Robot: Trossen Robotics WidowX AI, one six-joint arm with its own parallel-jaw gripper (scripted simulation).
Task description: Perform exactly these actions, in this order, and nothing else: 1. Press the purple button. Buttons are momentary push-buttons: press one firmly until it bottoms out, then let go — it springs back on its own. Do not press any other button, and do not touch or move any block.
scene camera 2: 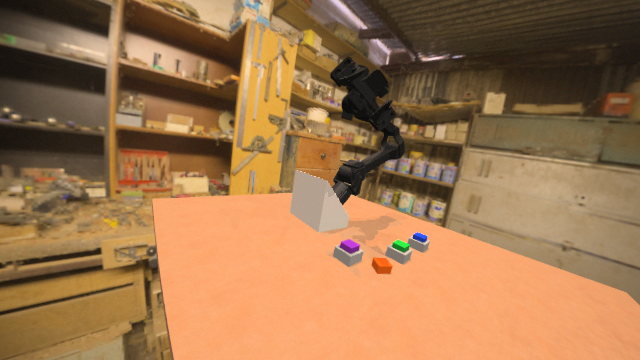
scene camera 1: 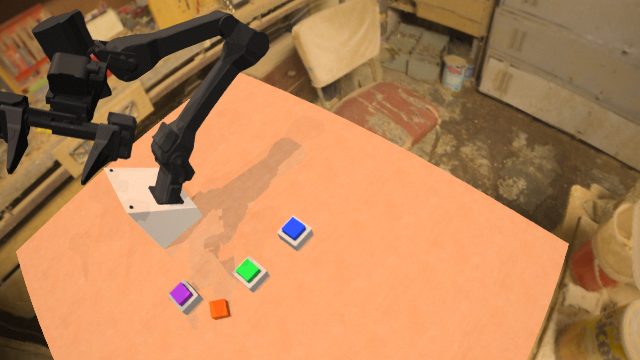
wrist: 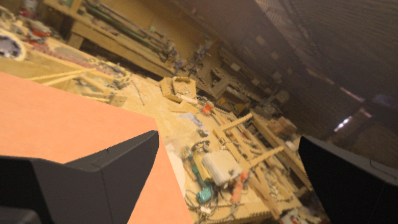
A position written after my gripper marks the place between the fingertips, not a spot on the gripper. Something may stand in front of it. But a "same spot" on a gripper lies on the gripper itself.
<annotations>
My gripper shows in scene camera 2, in scene camera 1 and in the wrist view (227, 140). The same spot on my gripper: (scene camera 1: 105, 149) is (scene camera 2: 380, 115).
</annotations>
